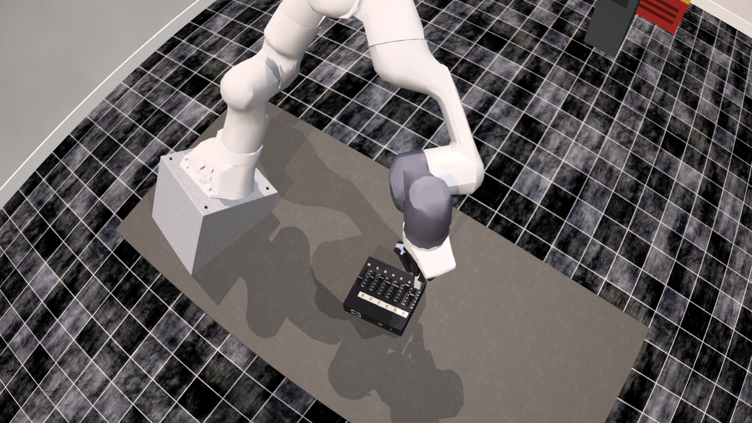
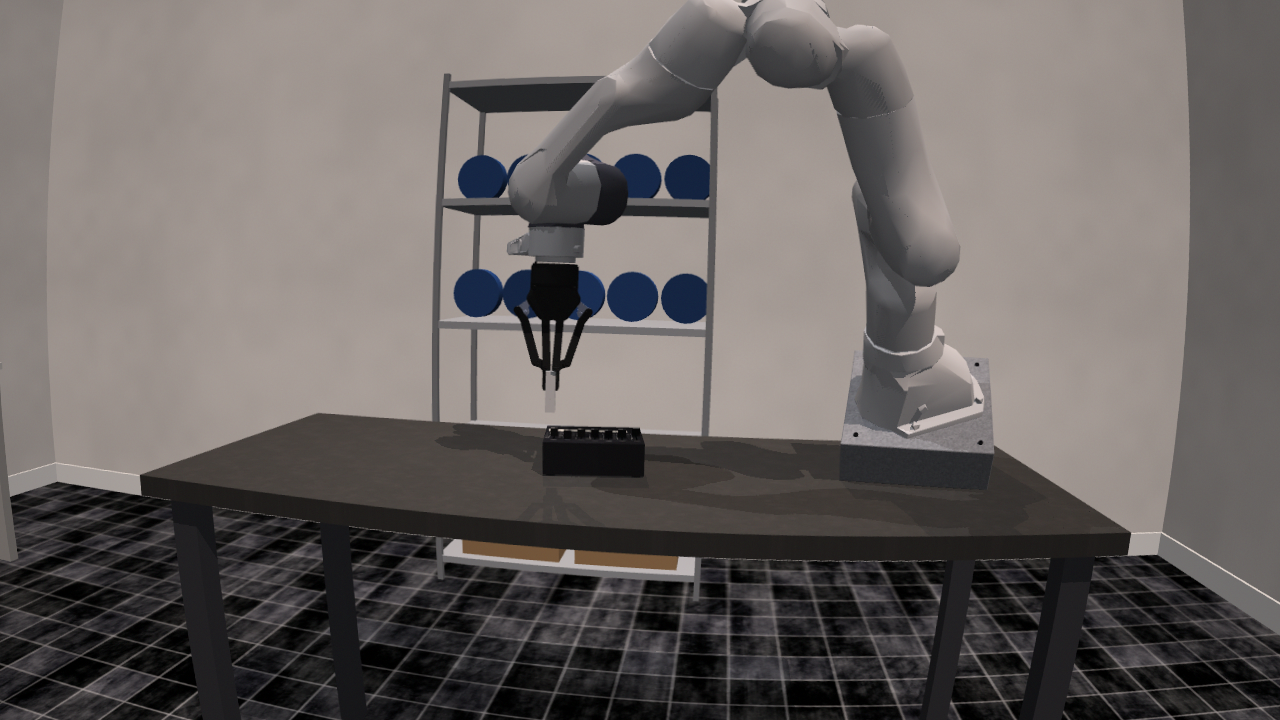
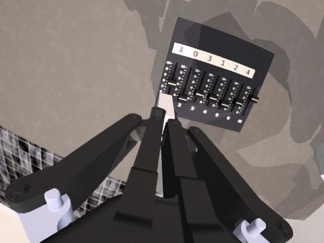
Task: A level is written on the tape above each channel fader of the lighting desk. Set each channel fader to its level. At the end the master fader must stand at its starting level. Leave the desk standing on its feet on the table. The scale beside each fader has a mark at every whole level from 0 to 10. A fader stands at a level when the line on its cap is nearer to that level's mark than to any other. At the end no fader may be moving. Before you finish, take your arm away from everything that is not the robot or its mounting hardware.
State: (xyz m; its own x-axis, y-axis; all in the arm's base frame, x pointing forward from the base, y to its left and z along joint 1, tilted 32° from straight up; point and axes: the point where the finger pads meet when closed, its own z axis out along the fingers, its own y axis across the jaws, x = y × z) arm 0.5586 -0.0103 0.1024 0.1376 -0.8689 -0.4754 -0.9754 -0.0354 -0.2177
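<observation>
Right now my hand is 130 mm past the master fader, 70 mm above it and 50 mm to the left of it.
</observation>
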